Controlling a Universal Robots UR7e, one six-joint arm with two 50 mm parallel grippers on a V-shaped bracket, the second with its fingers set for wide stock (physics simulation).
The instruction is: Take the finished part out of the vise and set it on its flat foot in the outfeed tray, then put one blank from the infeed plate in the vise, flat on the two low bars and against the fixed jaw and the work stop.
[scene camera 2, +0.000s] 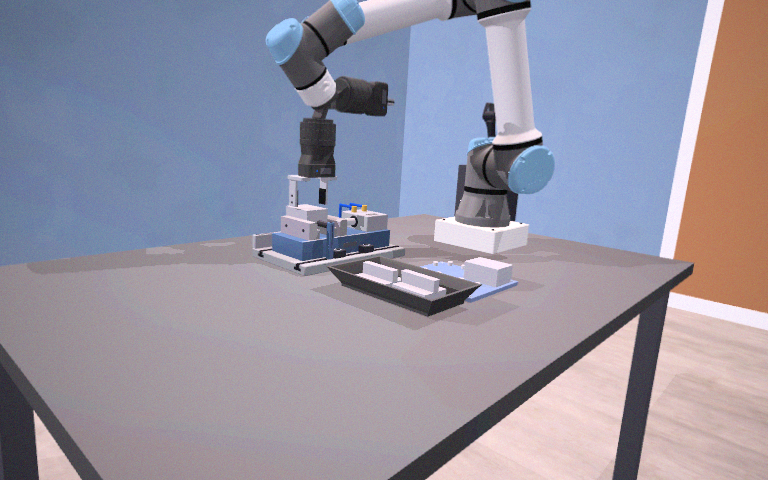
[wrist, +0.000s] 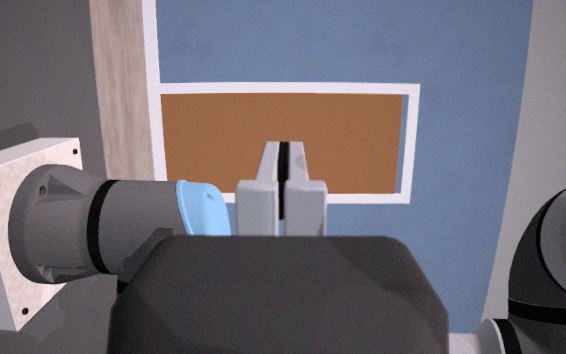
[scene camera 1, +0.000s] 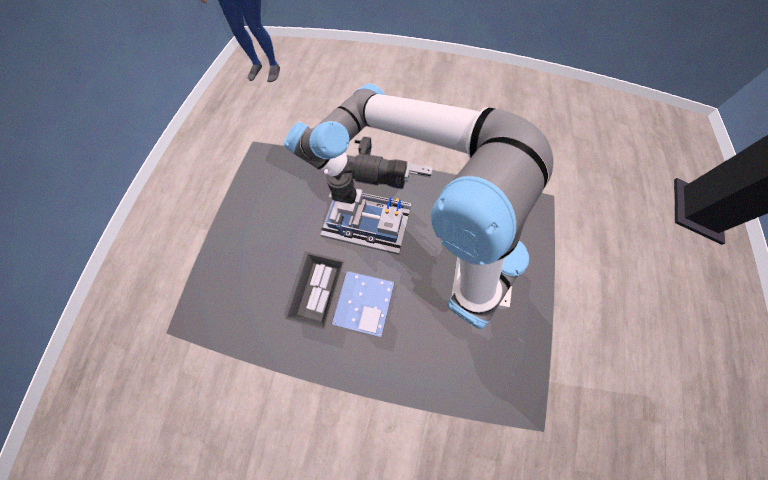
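Pixels of known places: hand, tool point: (scene camera 2: 386,101) (wrist: 283,177) (scene camera 1: 424,171); arm's base, link origin: (scene camera 2: 482,222) (wrist: 49,223).
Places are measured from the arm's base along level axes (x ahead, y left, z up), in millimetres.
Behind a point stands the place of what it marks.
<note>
The vise (scene camera 1: 370,240) {x 411, y 43, z -24 mm} (scene camera 2: 305,247) {x 575, y 54, z -12 mm} has a blue body on a pale base. A pale block (scene camera 2: 306,212) {x 550, y 6, z 52 mm}, seemingly the finished part, stands up at its fixed-jaw end. My wide-set gripper (scene camera 2: 308,198) points down just above this block, fingers apart and nothing seen between them; in scene camera 1 its own body largely hides its fingertips. My other gripper (scene camera 1: 430,170) (wrist: 283,145) {x 293, y -83, z 302 mm} points sideways, shut and empty. The black outfeed tray (scene camera 1: 296,288) {x 564, y 307, z -19 mm} (scene camera 2: 376,291) {x 560, y 288, z -38 mm} holds pale parts with upright webs. One pale blank (scene camera 1: 369,319) {x 294, y 293, z -16 mm} (scene camera 2: 487,271) {x 318, y 314, z -25 mm} lies on the blue infeed plate (scene camera 1: 370,283) {x 348, y 178, z -52 mm} (scene camera 2: 492,291) {x 334, y 345, z -53 mm}. The low bars are not clearly visible.
Blue hoses and yellow fittings (scene camera 2: 364,208) {x 360, y -57, z 44 mm} rise from the actuator block (scene camera 1: 389,219) {x 372, y -34, z 36 mm} (scene camera 2: 373,220) {x 377, y 8, z 26 mm} at the vise's other end. The arm's white base block (scene camera 2: 464,233) {x 91, y 25, z -22 mm} stands beyond the infeed plate. A person (scene camera 1: 249,39) stands beyond the table.
</note>
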